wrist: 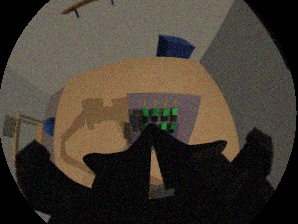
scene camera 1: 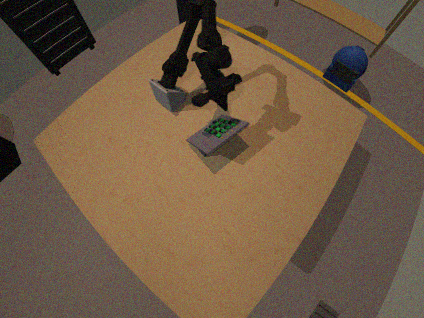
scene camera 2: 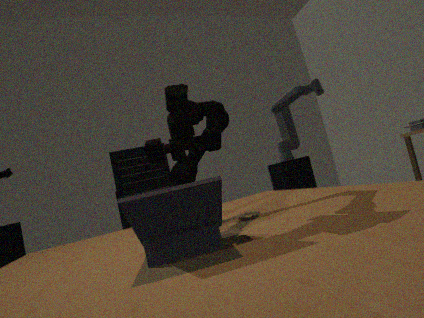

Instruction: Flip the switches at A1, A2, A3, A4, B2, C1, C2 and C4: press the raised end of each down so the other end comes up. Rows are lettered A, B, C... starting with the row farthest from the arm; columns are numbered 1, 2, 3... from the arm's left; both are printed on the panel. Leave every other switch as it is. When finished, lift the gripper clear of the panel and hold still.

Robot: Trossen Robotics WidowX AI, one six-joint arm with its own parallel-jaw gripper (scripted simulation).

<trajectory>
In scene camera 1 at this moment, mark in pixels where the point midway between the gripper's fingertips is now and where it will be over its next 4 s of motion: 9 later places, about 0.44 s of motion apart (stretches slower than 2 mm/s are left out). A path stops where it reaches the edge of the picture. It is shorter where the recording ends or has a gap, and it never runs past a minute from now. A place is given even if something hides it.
My gripper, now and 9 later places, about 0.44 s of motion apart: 226,110; 225,119; 227,123; 228,125; 228,126; 228,126; 228,126; 226,125; 219,114; 220,123
</trajectory>
